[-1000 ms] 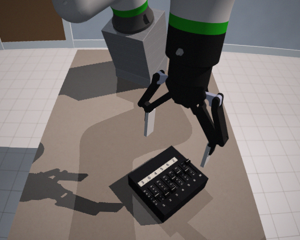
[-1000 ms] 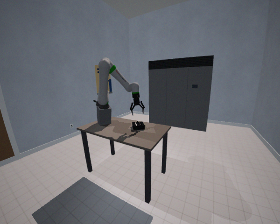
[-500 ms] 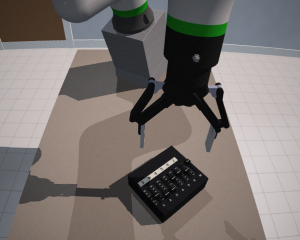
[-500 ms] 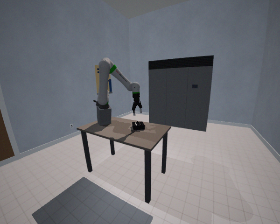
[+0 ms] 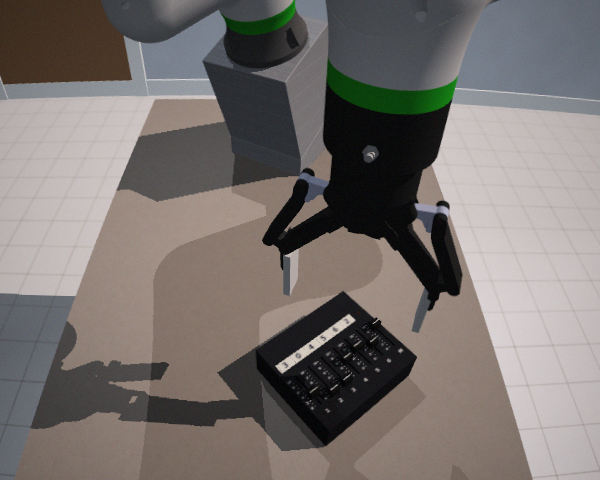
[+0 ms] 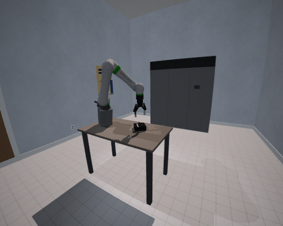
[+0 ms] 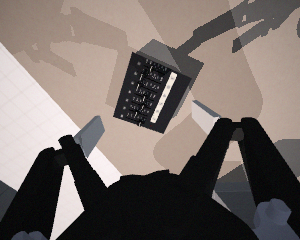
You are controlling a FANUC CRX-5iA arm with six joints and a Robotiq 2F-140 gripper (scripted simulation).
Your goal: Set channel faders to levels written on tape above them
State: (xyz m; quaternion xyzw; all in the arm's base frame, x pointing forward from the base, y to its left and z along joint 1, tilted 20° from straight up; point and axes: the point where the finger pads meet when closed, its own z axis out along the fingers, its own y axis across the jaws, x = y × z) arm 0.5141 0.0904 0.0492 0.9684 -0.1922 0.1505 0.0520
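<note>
My gripper is now 12 cm above the channel fader and 3 cm short of it. Round my hand: master fader 12 cm below, 5 cm to the left, 5 cm behind.
</note>
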